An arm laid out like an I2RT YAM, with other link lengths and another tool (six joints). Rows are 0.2 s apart.
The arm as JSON. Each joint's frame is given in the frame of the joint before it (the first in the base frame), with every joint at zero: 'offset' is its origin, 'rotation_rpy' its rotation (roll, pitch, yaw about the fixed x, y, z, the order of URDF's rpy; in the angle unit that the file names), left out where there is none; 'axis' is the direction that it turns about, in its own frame. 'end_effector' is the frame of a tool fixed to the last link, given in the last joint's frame.
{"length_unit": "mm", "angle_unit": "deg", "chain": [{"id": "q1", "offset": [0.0, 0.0, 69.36], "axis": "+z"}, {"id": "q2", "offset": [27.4, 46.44, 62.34], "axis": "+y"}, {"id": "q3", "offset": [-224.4, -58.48, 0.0], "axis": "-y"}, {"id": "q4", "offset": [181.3, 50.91, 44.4], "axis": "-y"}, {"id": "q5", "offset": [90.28, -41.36, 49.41], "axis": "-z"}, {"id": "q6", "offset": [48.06, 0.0, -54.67], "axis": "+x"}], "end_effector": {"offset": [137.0, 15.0, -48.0], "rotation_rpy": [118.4, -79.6, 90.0]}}
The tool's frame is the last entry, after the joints.
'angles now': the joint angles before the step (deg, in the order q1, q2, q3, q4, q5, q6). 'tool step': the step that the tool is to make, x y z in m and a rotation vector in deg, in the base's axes. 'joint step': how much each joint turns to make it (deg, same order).
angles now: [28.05 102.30 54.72 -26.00 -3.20 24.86]
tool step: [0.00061 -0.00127 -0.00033 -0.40 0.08 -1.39]
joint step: [0.00 0.00 0.02 -0.22 0.69 1.25]
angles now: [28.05 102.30 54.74 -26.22 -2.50 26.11]
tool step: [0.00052 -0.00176 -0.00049 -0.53 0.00 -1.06]
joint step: [0.01 0.00 0.00 -0.22 0.75 0.89]
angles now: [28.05 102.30 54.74 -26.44 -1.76 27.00]
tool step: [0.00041 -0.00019 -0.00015 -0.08 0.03 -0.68]
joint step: [0.00 0.03 0.01 -0.03 0.24 0.64]
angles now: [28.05 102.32 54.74 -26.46 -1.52 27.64]
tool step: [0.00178 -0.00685 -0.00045 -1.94 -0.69 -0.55]
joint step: [-0.01 -0.29 0.02 -0.61 2.11 -0.04]
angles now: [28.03 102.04 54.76 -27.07 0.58 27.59]
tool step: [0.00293 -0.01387 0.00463 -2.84 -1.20 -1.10]
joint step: [-0.74 -1.66 0.18 -2.08 3.06 -0.48]
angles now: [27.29 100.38 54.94 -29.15 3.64 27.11]
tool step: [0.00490 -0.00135 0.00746 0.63 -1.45 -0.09]
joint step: [-0.72 -1.83 0.05 -0.26 -0.08 -0.63]
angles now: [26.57 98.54 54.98 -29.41 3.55 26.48]
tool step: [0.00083 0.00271 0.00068 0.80 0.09 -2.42]
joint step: [0.10 -0.07 0.00 0.05 0.02 2.64]
